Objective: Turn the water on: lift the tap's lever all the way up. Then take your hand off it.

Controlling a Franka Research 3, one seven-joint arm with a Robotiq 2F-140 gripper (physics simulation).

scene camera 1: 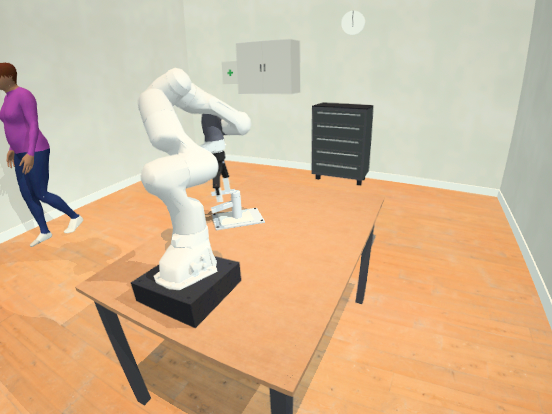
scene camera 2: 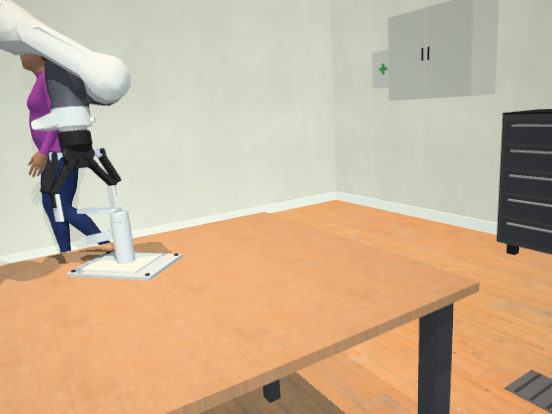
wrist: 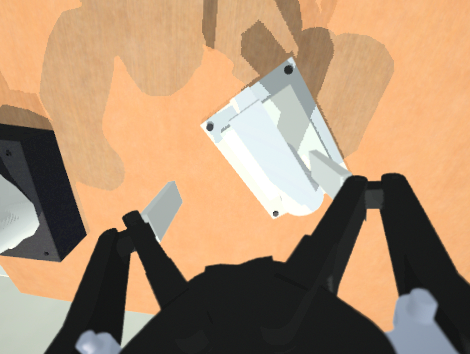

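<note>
The light grey tap (scene camera 1: 236, 207) (scene camera 2: 123, 242) stands upright on its base plate (scene camera 1: 255, 217) (scene camera 2: 162, 261) (wrist: 300, 84). Its lever (scene camera 2: 95, 210) (wrist: 275, 150) lies about level at the top of the column. The spout (scene camera 1: 223, 206) (scene camera 2: 95, 238) sticks out below it on the same side. My gripper (scene camera 1: 223, 192) (scene camera 2: 86, 204) is open and empty, pointing down at the lever's height. In the scene camera 2 view one fingertip is right by the column's top and the other is beyond the lever's free end. I cannot tell whether a finger touches the lever.
The tap stands on the wooden table (scene camera 1: 295, 250) (scene camera 2: 240, 310), beyond the arm's black base block (scene camera 1: 215, 295) (wrist: 70, 200). A person in a purple top (scene camera 1: 22, 120) (scene camera 2: 37, 102) is by the wall behind the table. A dark drawer cabinet (scene camera 1: 342, 142) (scene camera 2: 527, 185) stands at the back.
</note>
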